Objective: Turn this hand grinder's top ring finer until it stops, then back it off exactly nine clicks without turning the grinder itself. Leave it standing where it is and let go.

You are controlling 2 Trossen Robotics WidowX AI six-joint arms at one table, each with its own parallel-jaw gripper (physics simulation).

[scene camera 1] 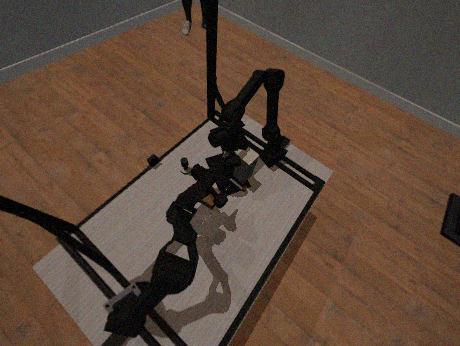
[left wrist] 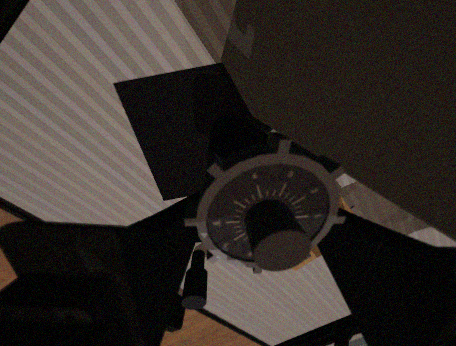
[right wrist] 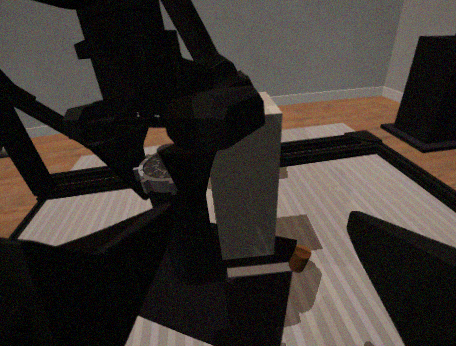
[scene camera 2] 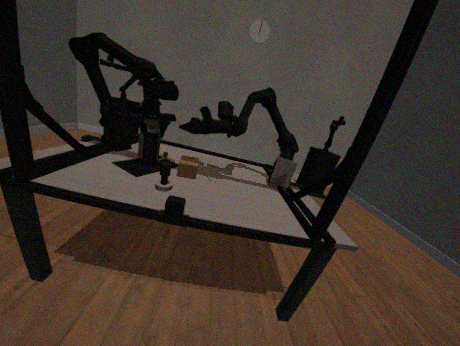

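Where they show: left gripper, fingertip midpoint: [left wrist: 253,199] [scene camera 2: 154,138]; right gripper, fingertip midpoint: [scene camera 1: 224,176] [right wrist: 261,216] [scene camera 2: 183,127]; left arm's base at its link origin: [scene camera 1: 273,150] [scene camera 2: 116,133]; right arm's base at its link origin: [scene camera 1: 127,306] [scene camera 2: 285,162].
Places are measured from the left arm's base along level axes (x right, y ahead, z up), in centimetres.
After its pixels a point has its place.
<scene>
The hand grinder stands upright. Its grey toothed top ring [left wrist: 327,182] {x 2.4, y 24.8, z 8.9 cm} [right wrist: 157,187] {x 5.2, y 28.7, z 8.3 cm} surrounds a numbered dial [left wrist: 225,205] {x 6.4, y 24.3, z 8.8 cm} with a round knob [left wrist: 282,250] {x 5.0, y 25.6, z 10.5 cm} at its centre. My left gripper [left wrist: 253,199] {x 5.2, y 27.3, z 5.2 cm} [right wrist: 171,204] {x 5.2, y 27.3, z 5.2 cm} [scene camera 2: 152,124] points down over the grinder, with one finger against each side of the ring; it is shut on the ring. My left fingers hide parts of the ring and body in the right wrist view. My right gripper [right wrist: 261,216] {x -3.7, y 35.0, z 11.7 cm} [scene camera 2: 185,127] {x -3.7, y 35.0, z 11.7 cm} is open and empty, level above the table, with its fingers spread toward the grinder and a pale block.
The tall pale block [right wrist: 250,200] {x -2.1, y 23.6, z 3.1 cm} [scene camera 1: 245,169] {x -4.0, y 23.3, z 7.3 cm} stands close beside the grinder. A black mat [left wrist: 155,125] {x 13.4, y 21.2, z -7.0 cm} lies under them. An orange box [scene camera 2: 188,168] {x 4.3, y 44.9, z -2.9 cm}, a small orange cylinder [right wrist: 300,258] {x -8.0, y 25.4, z -4.0 cm} and a black-handled piece [scene camera 2: 165,172] {x 18.9, y 44.2, z -0.8 cm} [left wrist: 195,287] {x 16.8, y 41.7, z 0.7 cm} are nearby. A black block [scene camera 2: 175,207] {x 30.1, y 55.9, z -3.6 cm} sits at the table edge.
</scene>
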